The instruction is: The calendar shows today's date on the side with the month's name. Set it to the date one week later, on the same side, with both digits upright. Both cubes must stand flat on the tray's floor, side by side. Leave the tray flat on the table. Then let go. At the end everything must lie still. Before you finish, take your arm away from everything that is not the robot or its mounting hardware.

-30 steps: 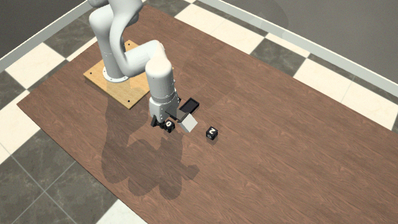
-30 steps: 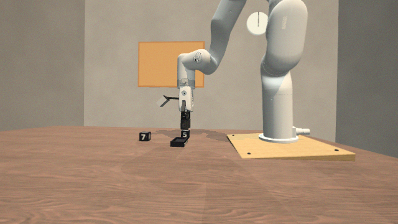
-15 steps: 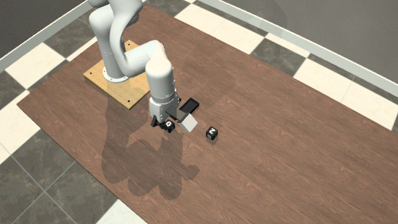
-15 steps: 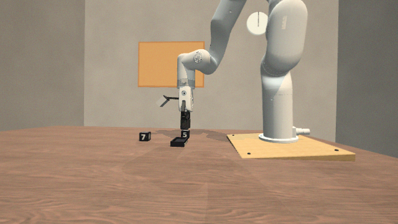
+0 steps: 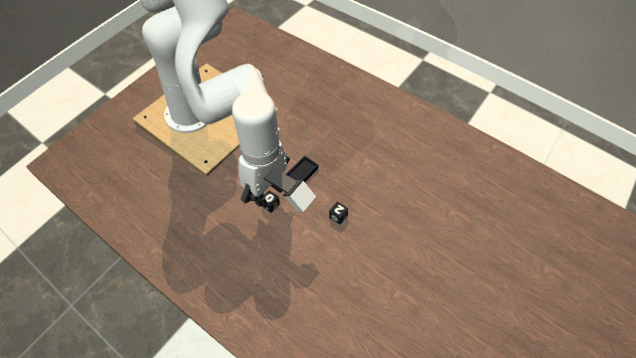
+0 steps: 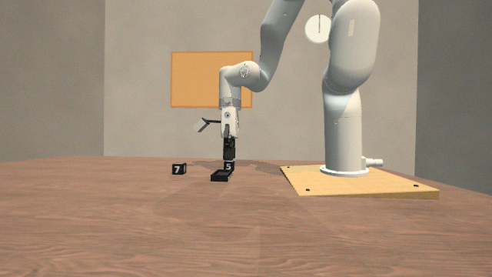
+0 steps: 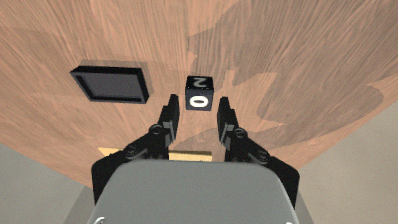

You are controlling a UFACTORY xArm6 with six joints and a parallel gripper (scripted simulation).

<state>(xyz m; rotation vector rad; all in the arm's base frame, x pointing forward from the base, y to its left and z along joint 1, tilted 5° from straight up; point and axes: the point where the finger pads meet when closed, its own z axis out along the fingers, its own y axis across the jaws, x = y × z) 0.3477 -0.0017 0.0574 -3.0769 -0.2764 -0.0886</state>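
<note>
My gripper is now 40 mm above the black cube. Round my hand: black tray (20 mm behind, 110 mm to the left, 50 mm below).
</note>
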